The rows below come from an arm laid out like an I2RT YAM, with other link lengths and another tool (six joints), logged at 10 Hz.
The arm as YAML. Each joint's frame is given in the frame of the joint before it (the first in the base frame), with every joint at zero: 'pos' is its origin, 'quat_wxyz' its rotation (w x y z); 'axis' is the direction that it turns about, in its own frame. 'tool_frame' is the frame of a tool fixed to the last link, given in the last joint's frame.
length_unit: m
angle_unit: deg
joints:
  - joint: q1
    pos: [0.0, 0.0, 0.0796]
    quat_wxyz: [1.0, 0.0, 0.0, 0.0]
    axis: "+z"
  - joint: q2
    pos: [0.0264, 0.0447, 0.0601]
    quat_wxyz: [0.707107, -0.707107, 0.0, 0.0]
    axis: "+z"
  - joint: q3
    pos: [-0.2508, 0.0, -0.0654]
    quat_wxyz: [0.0, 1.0, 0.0, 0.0]
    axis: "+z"
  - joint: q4
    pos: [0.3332, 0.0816, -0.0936]
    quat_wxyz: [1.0, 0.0, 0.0, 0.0]
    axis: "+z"
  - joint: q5
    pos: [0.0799, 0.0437, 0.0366]
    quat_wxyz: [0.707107, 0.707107, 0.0, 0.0]
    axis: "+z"
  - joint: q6
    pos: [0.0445, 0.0, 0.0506]
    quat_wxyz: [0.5, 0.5, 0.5, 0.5]
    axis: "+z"
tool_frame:
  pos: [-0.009, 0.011, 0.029]
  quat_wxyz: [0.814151, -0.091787, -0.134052, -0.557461]
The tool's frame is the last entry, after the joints.
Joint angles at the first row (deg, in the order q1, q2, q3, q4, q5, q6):
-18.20 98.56 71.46 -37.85 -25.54 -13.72
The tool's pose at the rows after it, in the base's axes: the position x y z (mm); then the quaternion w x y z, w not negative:
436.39 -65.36 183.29 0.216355 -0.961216 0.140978 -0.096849
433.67 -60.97 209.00 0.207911 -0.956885 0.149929 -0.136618
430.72 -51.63 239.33 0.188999 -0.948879 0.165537 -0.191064
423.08 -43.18 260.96 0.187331 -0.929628 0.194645 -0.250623
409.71 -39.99 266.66 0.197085 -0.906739 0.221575 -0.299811
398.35 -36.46 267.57 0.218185 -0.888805 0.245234 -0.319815
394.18 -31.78 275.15 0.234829 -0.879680 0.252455 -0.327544
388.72 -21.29 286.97 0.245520 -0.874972 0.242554 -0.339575
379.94 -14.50 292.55 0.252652 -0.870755 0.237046 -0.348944
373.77 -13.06 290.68 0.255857 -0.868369 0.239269 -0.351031
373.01 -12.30 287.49 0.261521 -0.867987 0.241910 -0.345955
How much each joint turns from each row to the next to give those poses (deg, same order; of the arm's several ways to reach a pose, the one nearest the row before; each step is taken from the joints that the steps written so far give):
0.14 -3.41 -1.86 1.45 0.66 1.93
0.59 -4.52 -1.16 1.96 1.44 2.53
1.55 -5.49 -1.57 3.37 3.74 3.70
1.20 -6.14 -3.89 5.57 3.25 5.57
0.13 -6.20 -6.14 6.30 1.77 4.85
0.02 -4.20 -4.15 2.97 0.29 4.53
0.40 -1.82 -0.66 0.35 -0.35 2.51
1.26 -2.36 -0.44 0.13 -0.18 1.01
0.68 -2.88 -1.57 0.22 -0.11 0.72
0.00 -1.79 -1.62 0.20 -0.02 0.54
0.00 -0.07 -0.46 -0.02 -0.41 0.62

